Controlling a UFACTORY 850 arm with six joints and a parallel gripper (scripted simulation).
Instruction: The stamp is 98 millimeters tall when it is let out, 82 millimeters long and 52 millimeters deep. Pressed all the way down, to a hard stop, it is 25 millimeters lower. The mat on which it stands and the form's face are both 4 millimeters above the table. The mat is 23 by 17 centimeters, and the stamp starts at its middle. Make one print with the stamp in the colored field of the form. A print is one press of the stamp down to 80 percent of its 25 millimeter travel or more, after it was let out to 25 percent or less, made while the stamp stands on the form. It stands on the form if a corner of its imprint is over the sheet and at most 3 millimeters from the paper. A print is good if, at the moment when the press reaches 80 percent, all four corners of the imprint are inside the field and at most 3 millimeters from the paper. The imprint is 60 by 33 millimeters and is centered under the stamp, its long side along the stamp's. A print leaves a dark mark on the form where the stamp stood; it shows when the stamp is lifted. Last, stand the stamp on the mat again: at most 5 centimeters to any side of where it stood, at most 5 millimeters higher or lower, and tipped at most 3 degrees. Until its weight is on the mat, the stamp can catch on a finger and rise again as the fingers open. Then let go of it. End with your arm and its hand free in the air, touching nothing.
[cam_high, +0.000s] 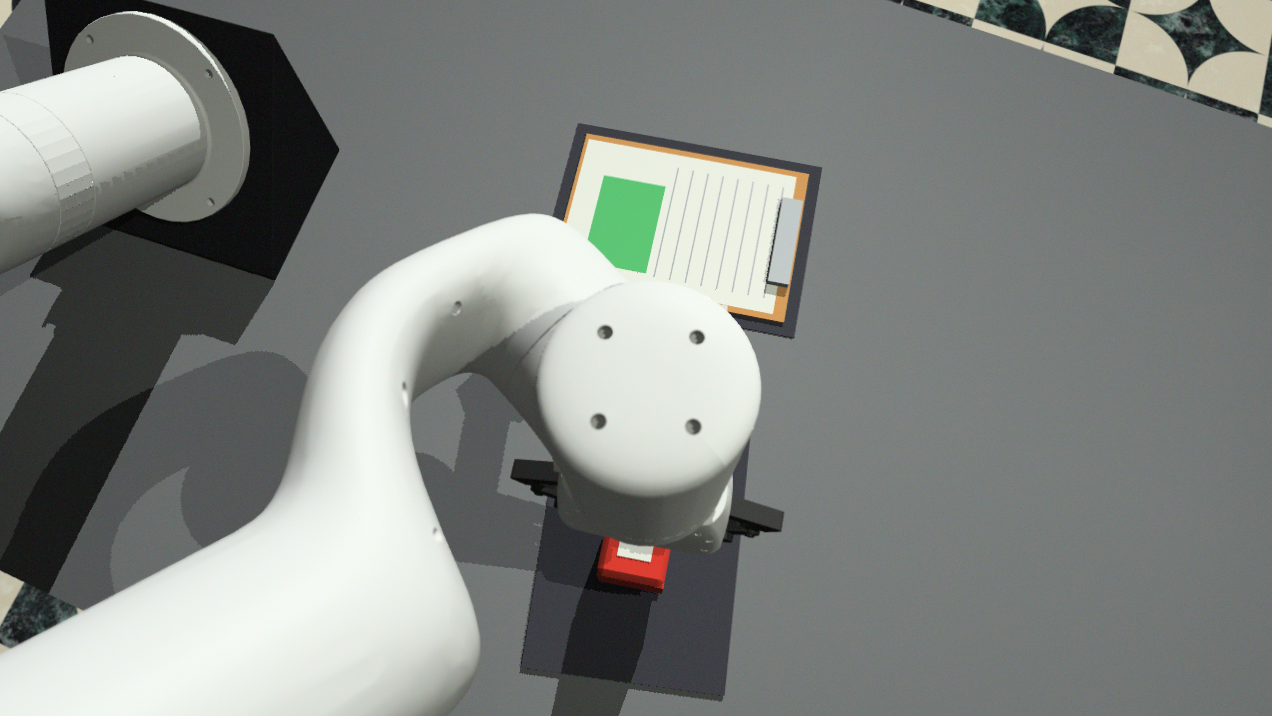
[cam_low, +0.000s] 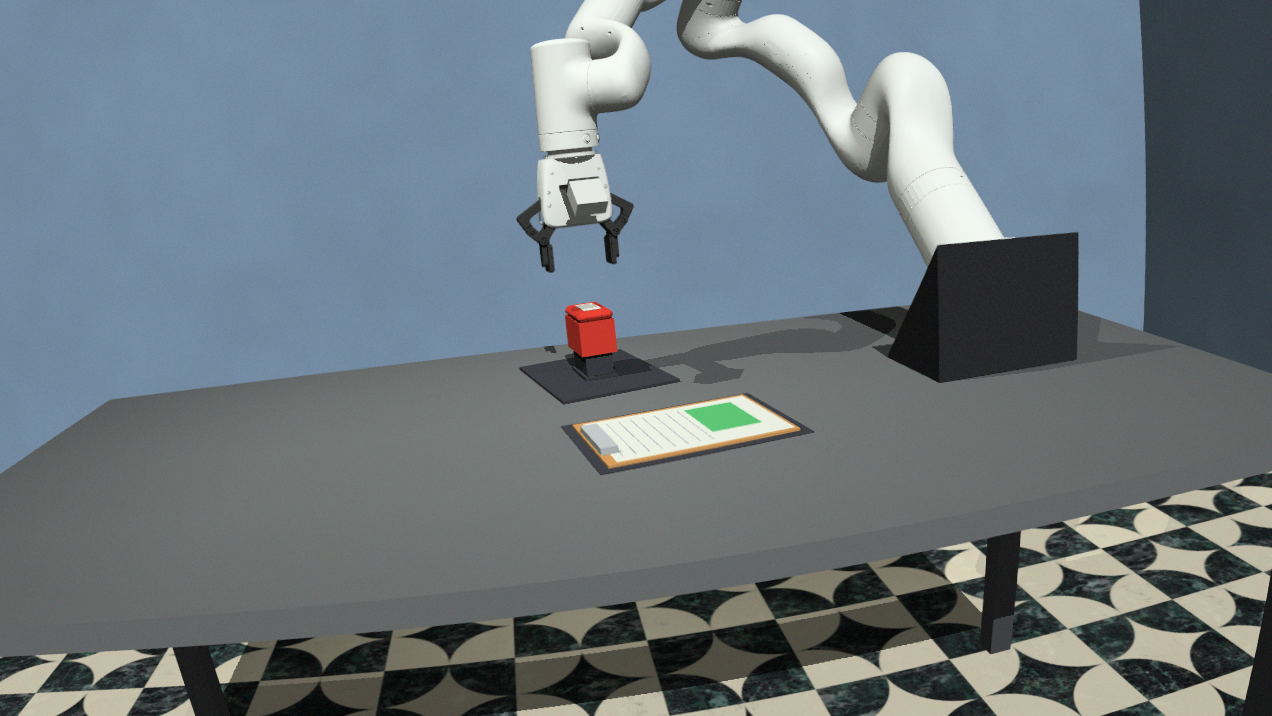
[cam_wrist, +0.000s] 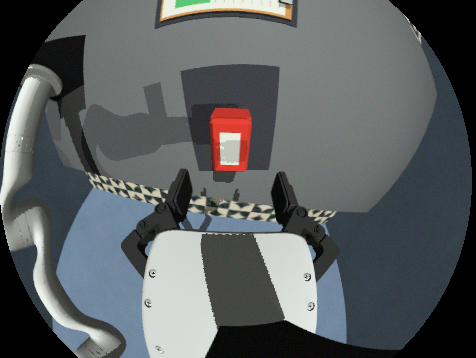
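Right now my hand is 120 mm above the red stamp. The rest, counted from my hand: dark mat: 170 mm below; black base: 150 mm below; form: 300 mm to the left, 170 mm below, 40 mm behind.
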